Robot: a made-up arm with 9 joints.
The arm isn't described. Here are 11 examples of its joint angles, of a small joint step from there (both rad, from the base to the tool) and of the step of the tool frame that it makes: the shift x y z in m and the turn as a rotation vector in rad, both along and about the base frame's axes.
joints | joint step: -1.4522 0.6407 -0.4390 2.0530 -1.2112 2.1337 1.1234 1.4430 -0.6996 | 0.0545 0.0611 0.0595 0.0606 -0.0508 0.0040 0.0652 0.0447 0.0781
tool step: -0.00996 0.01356 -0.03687 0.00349 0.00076 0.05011
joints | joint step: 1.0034 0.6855 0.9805 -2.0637 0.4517 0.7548 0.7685 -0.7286 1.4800 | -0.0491 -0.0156 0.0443 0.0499 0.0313 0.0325 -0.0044 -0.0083 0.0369
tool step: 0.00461 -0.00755 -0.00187 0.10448 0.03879 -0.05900
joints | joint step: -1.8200 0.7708 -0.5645 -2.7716 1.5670 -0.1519 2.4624 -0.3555 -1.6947 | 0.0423 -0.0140 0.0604 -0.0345 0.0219 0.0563 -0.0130 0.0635 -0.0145
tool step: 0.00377 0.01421 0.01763 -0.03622 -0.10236 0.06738
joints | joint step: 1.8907 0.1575 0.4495 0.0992 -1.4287 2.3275 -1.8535 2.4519 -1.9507 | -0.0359 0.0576 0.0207 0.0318 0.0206 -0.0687 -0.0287 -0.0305 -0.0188
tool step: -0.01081 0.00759 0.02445 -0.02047 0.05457 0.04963
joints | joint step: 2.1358 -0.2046 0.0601 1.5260 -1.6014 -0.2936 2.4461 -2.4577 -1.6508 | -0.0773 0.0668 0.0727 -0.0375 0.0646 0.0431 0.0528 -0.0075 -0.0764
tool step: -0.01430 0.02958 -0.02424 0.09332 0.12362 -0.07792
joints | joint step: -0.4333 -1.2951 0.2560 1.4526 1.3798 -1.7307 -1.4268 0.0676 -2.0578 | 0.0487 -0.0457 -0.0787 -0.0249 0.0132 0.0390 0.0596 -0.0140 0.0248
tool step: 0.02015 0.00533 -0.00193 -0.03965 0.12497 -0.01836
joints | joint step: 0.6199 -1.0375 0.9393 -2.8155 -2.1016 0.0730 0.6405 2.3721 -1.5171 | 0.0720 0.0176 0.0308 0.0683 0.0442 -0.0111 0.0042 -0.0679 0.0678
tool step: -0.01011 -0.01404 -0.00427 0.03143 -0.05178 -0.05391
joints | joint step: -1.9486 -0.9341 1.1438 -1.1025 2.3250 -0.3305 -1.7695 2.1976 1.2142 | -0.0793 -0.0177 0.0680 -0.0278 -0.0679 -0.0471 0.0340 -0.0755 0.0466
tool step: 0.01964 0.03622 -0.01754 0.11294 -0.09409 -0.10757
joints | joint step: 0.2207 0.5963 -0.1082 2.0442 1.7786 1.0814 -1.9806 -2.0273 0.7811 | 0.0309 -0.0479 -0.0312 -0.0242 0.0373 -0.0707 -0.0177 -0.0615 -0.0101
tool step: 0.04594 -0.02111 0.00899 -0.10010 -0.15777 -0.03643
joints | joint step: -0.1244 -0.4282 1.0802 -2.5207 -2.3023 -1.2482 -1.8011 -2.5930 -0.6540 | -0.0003 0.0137 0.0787 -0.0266 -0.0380 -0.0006 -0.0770 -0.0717 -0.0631
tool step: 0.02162 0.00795 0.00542 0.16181 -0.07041 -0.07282
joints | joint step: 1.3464 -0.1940 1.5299 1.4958 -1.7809 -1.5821 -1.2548 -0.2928 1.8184 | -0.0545 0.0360 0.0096 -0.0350 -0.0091 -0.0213 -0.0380 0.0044 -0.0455
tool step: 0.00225 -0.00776 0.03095 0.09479 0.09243 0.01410
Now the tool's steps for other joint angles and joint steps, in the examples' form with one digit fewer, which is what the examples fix.
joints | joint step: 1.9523 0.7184 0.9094 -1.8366 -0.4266 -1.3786 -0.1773 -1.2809 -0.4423 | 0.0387 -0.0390 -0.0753 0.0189 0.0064 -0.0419 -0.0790 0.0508 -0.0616
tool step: 0.0089 -0.0210 0.0102 -0.2317 -0.0658 0.0397
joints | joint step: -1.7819 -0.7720 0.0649 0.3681 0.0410 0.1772 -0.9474 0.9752 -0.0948 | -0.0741 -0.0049 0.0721 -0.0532 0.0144 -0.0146 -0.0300 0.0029 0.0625
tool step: 0.0049 -0.0103 0.0021 0.1871 -0.0660 -0.0522
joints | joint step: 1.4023 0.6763 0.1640 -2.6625 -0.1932 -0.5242 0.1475 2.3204 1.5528 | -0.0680 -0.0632 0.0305 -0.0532 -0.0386 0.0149 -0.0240 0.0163 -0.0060
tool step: -0.0198 -0.0415 -0.0154 0.1049 -0.0149 0.0504
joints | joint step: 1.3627 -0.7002 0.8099 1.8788 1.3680 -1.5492 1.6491 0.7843 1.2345 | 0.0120 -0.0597 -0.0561 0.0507 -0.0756 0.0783 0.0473 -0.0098 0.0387
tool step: 0.0151 -0.0063 0.0042 0.0697 -0.0961 0.0116
